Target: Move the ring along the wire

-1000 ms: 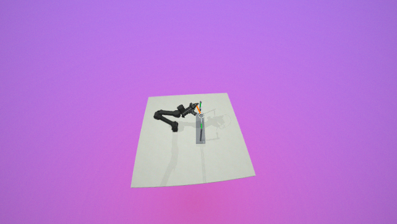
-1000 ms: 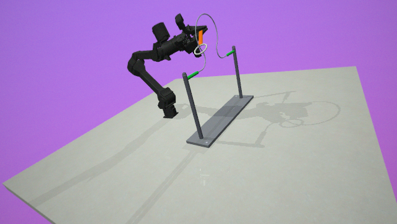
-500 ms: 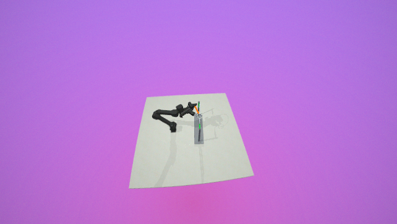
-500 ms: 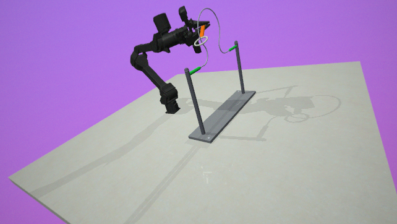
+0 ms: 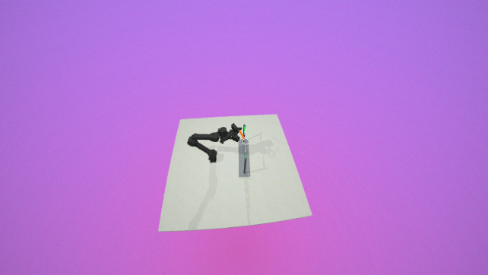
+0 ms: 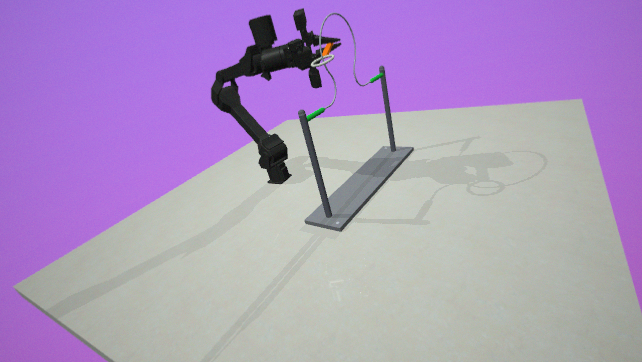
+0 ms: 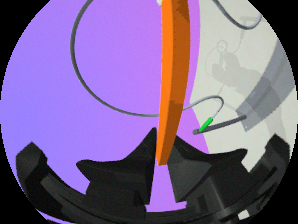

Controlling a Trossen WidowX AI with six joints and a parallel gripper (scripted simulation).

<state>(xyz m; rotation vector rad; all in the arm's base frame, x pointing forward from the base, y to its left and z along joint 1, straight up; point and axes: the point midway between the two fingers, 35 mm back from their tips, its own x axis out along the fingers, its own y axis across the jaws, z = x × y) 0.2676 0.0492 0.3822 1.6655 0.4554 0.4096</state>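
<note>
Now: gripper tip 9 cm to the left of the ring with orange handle and 1 cm above it.
</note>
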